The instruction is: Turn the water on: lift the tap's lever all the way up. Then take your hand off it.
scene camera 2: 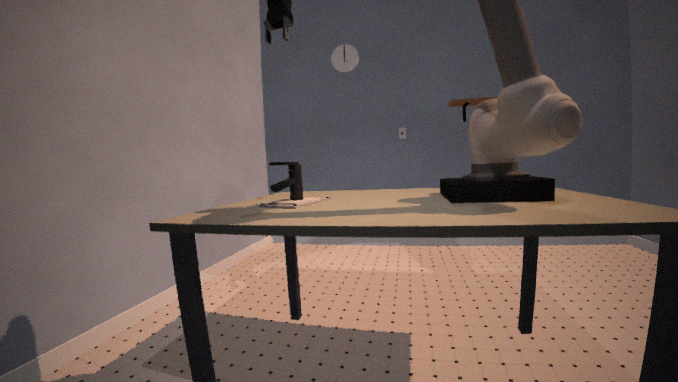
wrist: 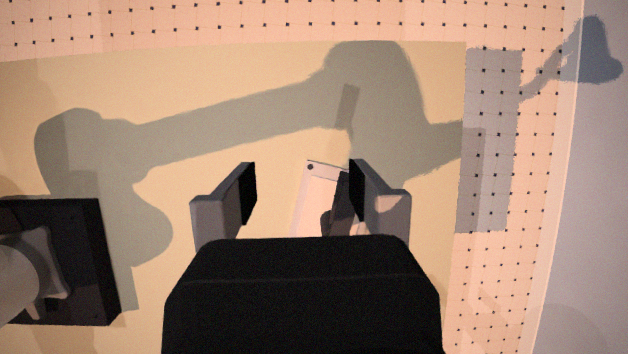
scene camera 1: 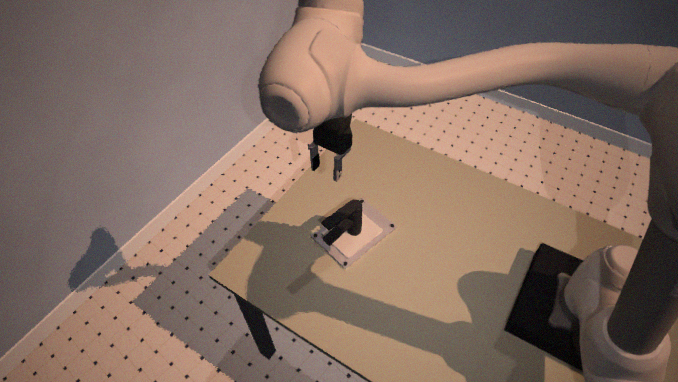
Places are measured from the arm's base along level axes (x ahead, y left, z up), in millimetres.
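Where they show: gripper, between the fingertips: (scene camera 2: pixel 276 40) (wrist: pixel 302 179) (scene camera 1: pixel 326 172); arm's base, origin of its link: (scene camera 2: pixel 494 178) (wrist: pixel 27 264).
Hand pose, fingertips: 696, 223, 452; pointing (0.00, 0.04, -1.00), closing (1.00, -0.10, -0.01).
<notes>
Things, the pixels of their top centre, and the offset from my fingertips, as dx, dy, dz. "pt": a spot on its surface instead.
- black tap, a spot on its surface: (scene camera 1: pixel 357 222) (scene camera 2: pixel 299 180) pt +11, -198, -430
- pale square plate, a spot on its surface: (wrist: pixel 299 210) (scene camera 2: pixel 312 201) pt -38, -184, -509
The black tap (scene camera 1: pixel 357 222) (scene camera 2: pixel 296 182) stands upright on a pale square plate (scene camera 1: pixel 360 245) (scene camera 2: pixel 312 201) (wrist: pixel 299 210). Its flat lever (scene camera 1: pixel 341 212) (scene camera 2: pixel 283 163) (wrist: pixel 342 200) sits at the top of the body and lies about level in scene camera 2, above the shorter, downward-sloping spout (scene camera 1: pixel 336 233) (scene camera 2: pixel 281 185). My gripper (scene camera 1: pixel 326 174) (scene camera 2: pixel 277 40) (wrist: pixel 302 179) is open and empty, pointing down, high above the tap and touching nothing. In the wrist view the lever shows beside the right finger, and my gripper's body hides part of the tap.
The tap's plate lies on a tan table (scene camera 1: pixel 425 200) (scene camera 2: pixel 425 230). My arm's black base block (scene camera 1: pixel 537 295) (scene camera 2: pixel 495 190) (wrist: pixel 87 250) stands on the same table. A grey wall (scene camera 1: pixel 125 100) (scene camera 2: pixel 125 100) rises past the table's tap end. My arm's shadow falls across the tabletop.
</notes>
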